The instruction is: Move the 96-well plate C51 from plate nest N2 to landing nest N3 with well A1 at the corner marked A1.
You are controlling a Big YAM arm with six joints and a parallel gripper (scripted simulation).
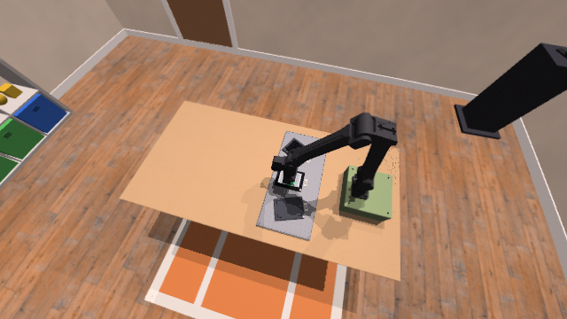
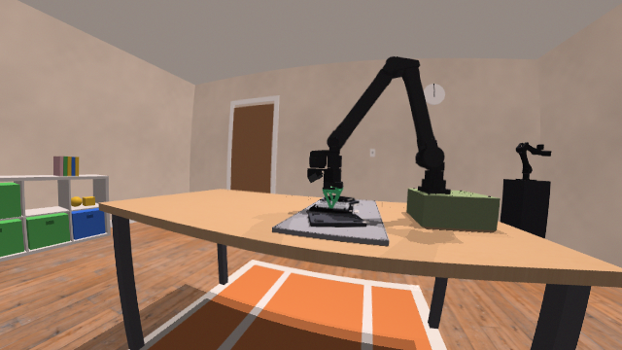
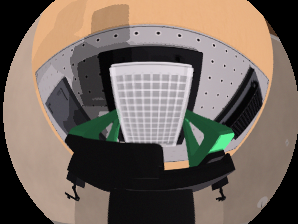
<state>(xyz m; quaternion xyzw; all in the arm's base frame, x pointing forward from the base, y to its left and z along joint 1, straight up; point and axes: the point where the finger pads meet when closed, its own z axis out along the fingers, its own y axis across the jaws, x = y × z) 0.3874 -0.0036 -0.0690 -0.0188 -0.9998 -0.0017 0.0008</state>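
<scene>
Right now my hand is right at the white 96-well plate. From my hand the other things lie so: dark plate (200 mm to the right, 10 mm behind); then black nest (20 mm below).
</scene>
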